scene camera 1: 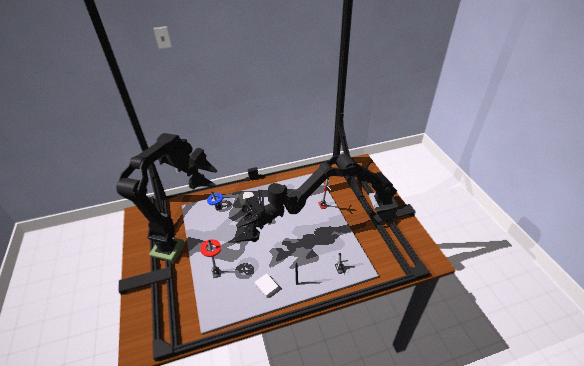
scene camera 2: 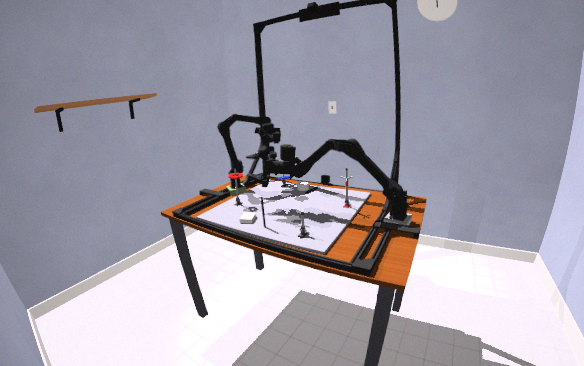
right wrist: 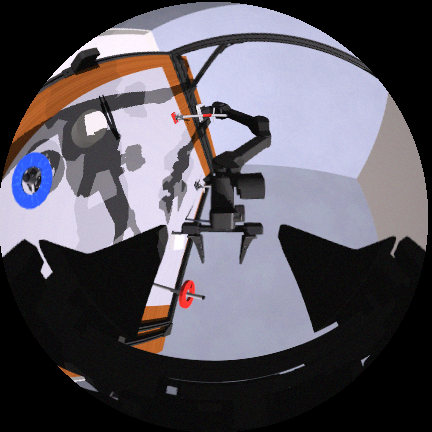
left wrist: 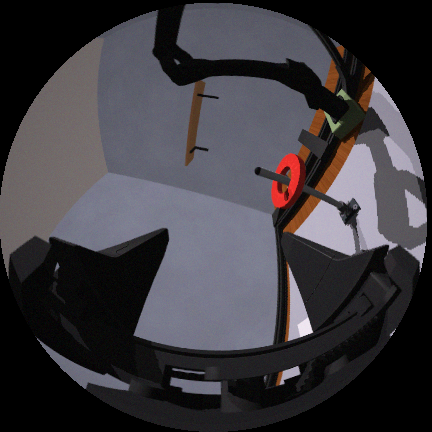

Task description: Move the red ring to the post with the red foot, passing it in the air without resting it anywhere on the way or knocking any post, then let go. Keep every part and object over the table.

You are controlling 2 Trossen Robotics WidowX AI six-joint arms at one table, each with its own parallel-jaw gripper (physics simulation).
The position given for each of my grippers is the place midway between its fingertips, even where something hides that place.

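Note:
My left gripper (scene camera 1: 235, 234), (left wrist: 226, 236), (right wrist: 221, 263). My right gripper (scene camera 1: 215, 178), (right wrist: 224, 230). Red ring (left wrist: 291, 161).

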